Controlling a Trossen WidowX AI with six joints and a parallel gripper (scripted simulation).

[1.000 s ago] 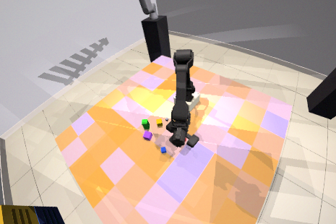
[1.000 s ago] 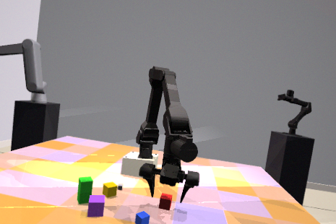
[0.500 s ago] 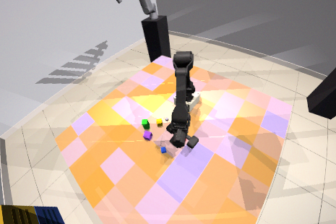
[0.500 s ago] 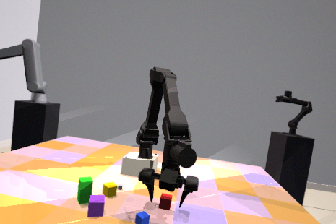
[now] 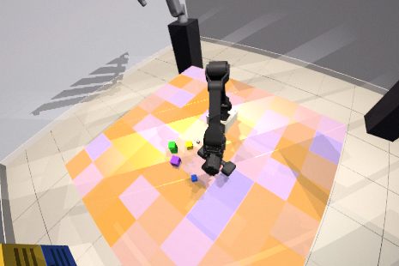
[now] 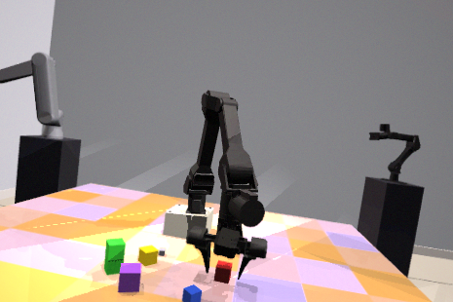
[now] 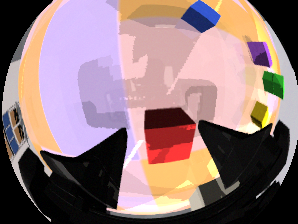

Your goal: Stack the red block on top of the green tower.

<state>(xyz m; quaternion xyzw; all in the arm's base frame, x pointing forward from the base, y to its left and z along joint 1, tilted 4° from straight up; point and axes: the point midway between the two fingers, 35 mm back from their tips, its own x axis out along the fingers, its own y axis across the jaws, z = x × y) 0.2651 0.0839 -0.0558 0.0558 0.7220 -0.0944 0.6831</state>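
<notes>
The red block lies 1 cm above my gripper tip. Round my gripper tip: blue block 10 cm ahead, 7 cm to the right, 1 cm above; yellow block 4 cm behind, 19 cm to the right, 1 cm above; tiny dark cube 9 cm behind, 16 cm to the right.
</notes>
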